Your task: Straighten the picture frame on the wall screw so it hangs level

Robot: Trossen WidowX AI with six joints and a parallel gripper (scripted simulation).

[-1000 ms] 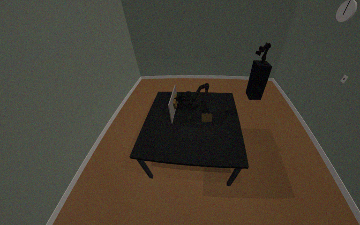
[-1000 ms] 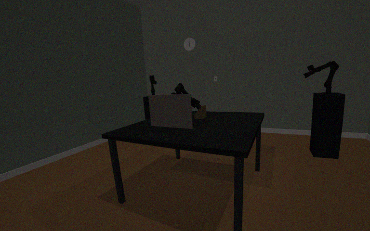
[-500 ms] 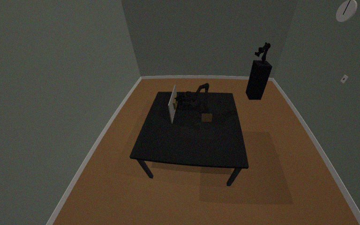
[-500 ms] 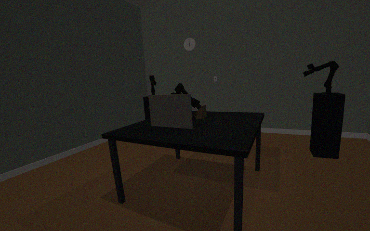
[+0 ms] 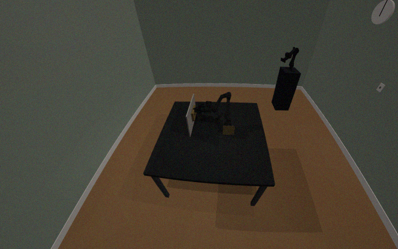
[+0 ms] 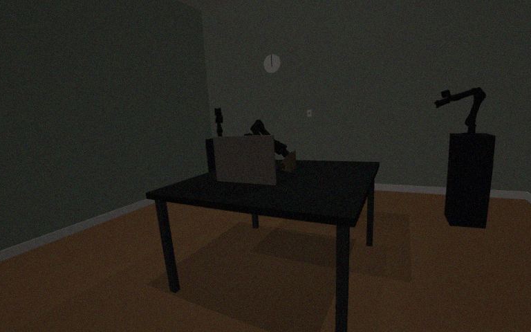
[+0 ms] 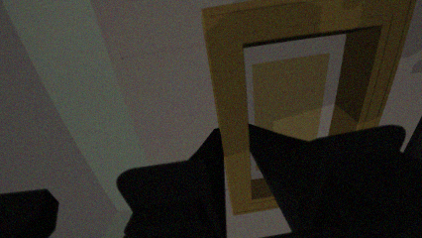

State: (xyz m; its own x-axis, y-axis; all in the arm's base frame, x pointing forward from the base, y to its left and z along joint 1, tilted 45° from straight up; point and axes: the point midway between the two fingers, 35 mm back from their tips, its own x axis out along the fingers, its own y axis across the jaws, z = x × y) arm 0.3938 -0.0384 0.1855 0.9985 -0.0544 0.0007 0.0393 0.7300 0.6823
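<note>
Right now my gripper tip is 50 mm above the picture frame. From my gripper tip the other things lie so: wall panel 70 mm below, 10 mm to the left, 10 mm ahead.
</note>
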